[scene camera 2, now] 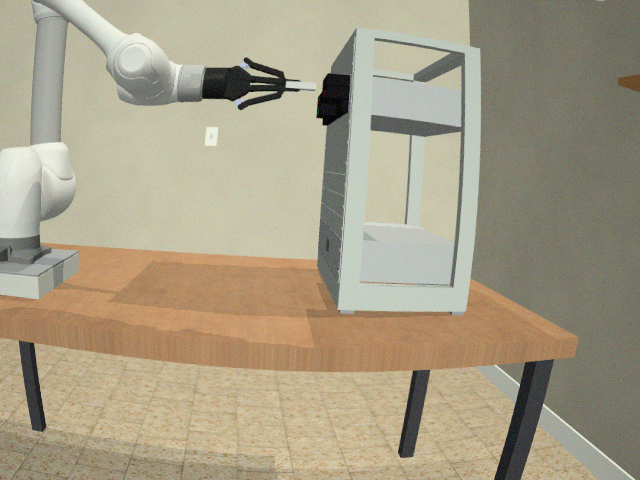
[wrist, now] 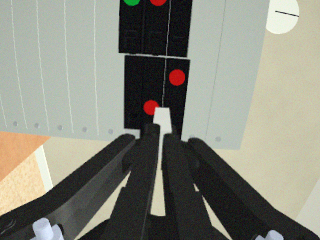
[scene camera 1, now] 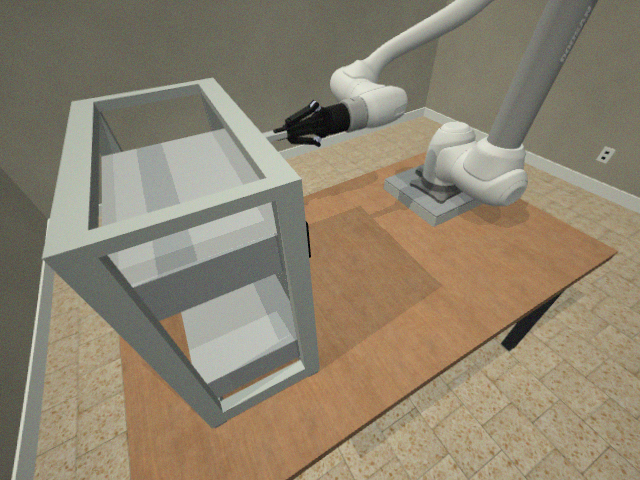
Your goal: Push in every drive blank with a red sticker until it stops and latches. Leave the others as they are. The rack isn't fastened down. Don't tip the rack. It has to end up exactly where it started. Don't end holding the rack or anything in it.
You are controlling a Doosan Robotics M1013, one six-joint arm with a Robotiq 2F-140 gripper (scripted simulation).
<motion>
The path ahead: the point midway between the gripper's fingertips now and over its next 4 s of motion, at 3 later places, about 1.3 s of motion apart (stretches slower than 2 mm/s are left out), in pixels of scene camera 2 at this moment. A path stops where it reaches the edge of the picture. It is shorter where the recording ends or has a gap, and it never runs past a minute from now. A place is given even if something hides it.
The gripper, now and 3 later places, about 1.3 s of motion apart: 315, 87; 300, 95; 316, 100; 324, 99
</motion>
